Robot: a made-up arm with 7 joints.
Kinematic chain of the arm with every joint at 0, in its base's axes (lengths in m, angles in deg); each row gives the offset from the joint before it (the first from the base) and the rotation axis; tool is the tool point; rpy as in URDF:
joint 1: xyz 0 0 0.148 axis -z
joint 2: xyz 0 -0.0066 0.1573 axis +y
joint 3: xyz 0 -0.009 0.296 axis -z
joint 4: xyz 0 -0.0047 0.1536 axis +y
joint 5: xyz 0 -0.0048 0.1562 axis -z
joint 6: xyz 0 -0.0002 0.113 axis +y
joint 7: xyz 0 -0.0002 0.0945 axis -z
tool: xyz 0 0 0 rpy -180 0 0
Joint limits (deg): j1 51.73..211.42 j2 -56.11..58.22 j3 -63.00..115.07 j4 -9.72..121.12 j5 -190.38..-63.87 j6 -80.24..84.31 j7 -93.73..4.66
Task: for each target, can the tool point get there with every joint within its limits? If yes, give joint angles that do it. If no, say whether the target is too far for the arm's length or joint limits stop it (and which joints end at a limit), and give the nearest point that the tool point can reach.
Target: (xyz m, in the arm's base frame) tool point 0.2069 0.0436 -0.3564
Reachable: no: joint limits stop it (at a limit: joint 1, joint 2, joint 4) | nearest point 0.2704 -0.2214 0.1981 | short by 0.618 m
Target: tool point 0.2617 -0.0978 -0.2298
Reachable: no: joint limits stop it (at a limit: joint 1, joint 2, joint 4) | nearest point 0.2702 -0.2404 0.1904 | short by 0.444 m
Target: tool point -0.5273 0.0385 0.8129
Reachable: yes | joints 194.61 31.19 -13.62 35.92 -78.61 54.04 -81.61
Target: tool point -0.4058 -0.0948 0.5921
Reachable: yes | joints 107.96 45.65 90.96 105.06 -93.81 -24.72 -35.01
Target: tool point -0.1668 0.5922 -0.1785
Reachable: no: joint limits stop it (at a limit: joint 1, joint 2) | nearest point -0.2516 0.3793 0.2256 | short by 0.465 m
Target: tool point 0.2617 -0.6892 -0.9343
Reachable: no: too far | nearest point 0.1660 -0.4371 0.1883 | short by 1.155 m
